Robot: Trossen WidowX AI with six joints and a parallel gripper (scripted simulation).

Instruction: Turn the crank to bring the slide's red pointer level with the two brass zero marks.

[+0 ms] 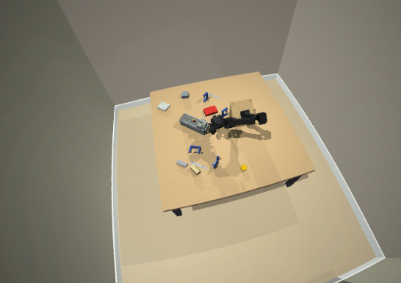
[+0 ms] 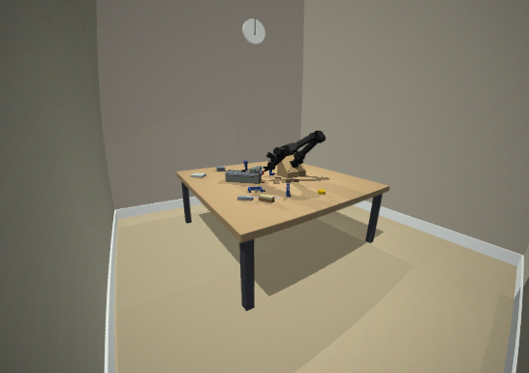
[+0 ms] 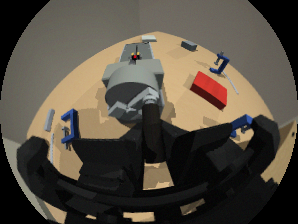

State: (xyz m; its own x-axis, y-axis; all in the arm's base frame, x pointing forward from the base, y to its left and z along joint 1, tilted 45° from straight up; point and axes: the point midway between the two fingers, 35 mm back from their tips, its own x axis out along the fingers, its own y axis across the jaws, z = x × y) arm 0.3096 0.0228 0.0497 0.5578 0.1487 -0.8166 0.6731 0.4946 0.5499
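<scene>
Right now the red pointer is 120 mm ahead of my gripper tip and 90 mm to the right of it. Round my gripper tip: tan block 210 mm ahead, 340 mm to the left, 70 mm below; dark crank handle 10 mm behind, 10 mm to the left, 30 mm above; yellow disc 170 mm behind, 420 mm to the left, 70 mm below.
</scene>
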